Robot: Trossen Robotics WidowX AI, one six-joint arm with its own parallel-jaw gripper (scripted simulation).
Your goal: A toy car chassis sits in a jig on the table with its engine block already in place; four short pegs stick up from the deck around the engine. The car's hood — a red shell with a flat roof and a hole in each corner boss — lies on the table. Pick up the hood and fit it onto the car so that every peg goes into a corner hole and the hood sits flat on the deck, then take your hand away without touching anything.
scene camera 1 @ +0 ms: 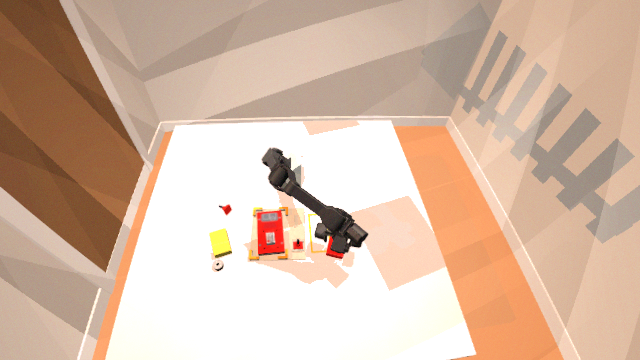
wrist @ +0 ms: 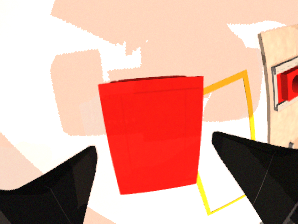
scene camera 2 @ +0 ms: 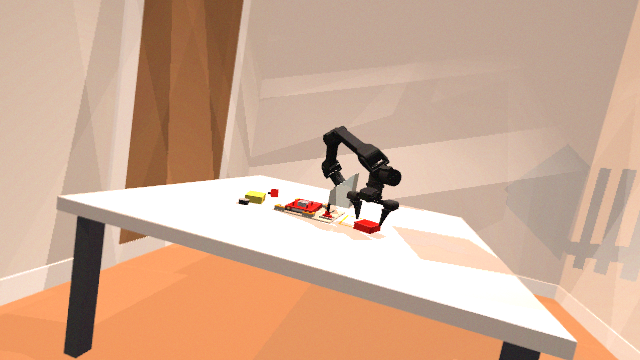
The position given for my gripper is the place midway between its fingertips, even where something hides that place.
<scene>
My gripper (scene camera 2: 368, 222) is open, with nothing in its grasp. I also see a red hood (wrist: 154, 124).
My gripper is seen too in the wrist view (wrist: 156, 144).
</scene>
